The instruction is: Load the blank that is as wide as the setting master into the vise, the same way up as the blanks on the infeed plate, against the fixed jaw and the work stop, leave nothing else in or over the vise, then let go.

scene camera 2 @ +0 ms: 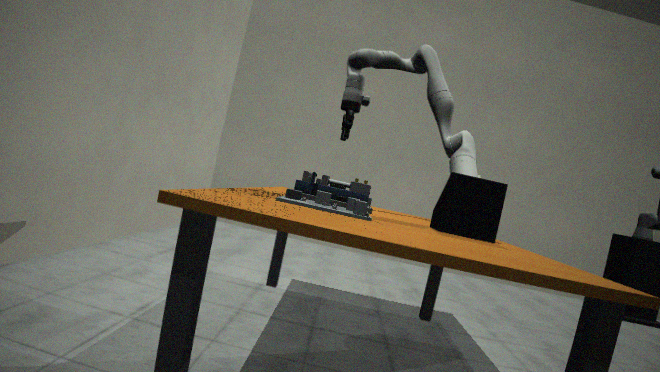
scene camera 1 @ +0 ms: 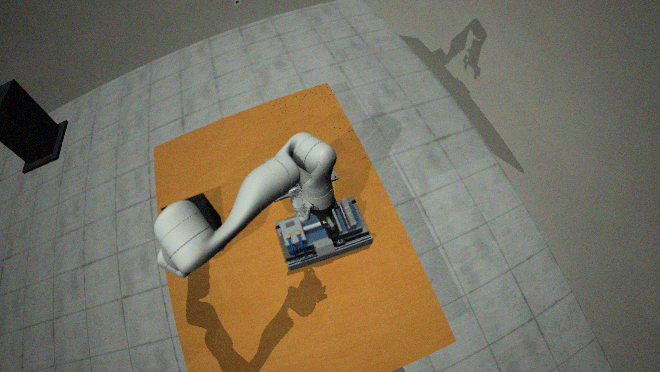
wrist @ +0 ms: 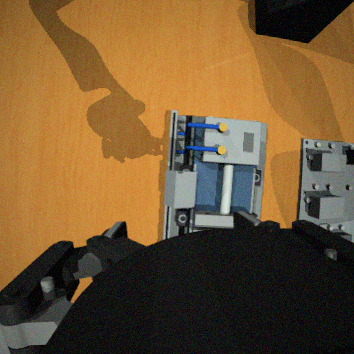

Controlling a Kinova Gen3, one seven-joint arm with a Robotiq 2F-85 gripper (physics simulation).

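Pixels of known places: gripper, fingertip midpoint: [scene camera 2: 344, 139] [scene camera 1: 324, 223] [wrist: 180, 228]; arm's base, origin of the base link: [scene camera 2: 466, 199].
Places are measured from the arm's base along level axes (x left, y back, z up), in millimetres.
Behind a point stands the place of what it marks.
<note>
The vise [scene camera 1: 322, 238] [scene camera 2: 330, 196] [wrist: 214, 168] {x -122, y -395, z -56 mm} sits mid-table, with a blue bed, a white screw rod [wrist: 226, 187] {x -104, y -424, z -30 mm} and a grey end block carrying two blue pins with yellow caps [wrist: 221, 138] {x -124, y -349, z -20 mm}. My gripper [scene camera 1: 330, 223] {x -181, y -452, z 130 mm} [scene camera 2: 345, 135] {x -181, y -452, z 130 mm} is open and empty. It hangs high above the vise. In the wrist view the grey infeed plate [wrist: 302, 182] {x 81, y -400, z -108 mm} lies right of the vise, with grey blanks [wrist: 324, 162] {x 101, y -356, z -72 mm} [wrist: 323, 207] {x 113, y -445, z -72 mm} standing on it between pegs. The arm hides the plate in scene camera 1. I cannot tell which piece is the setting master. My gripper's black body hides the vise's jaw end in the wrist view.
The orange table [scene camera 1: 276, 323] {x -383, y -205, z -116 mm} [scene camera 2: 415, 240] {x 479, y -202, z -116 mm} [wrist: 70, 175] {x -402, y -441, z -116 mm} carries the arm's black pedestal [scene camera 1: 204, 208] {x 37, y -68, z 33 mm} [scene camera 2: 468, 208] {x 74, y -6, z -28 mm} [wrist: 291, 17] {x -2, y -86, z -51 mm} at one side. A second black pedestal [scene camera 1: 27, 129] stands on the floor away from the table.
</note>
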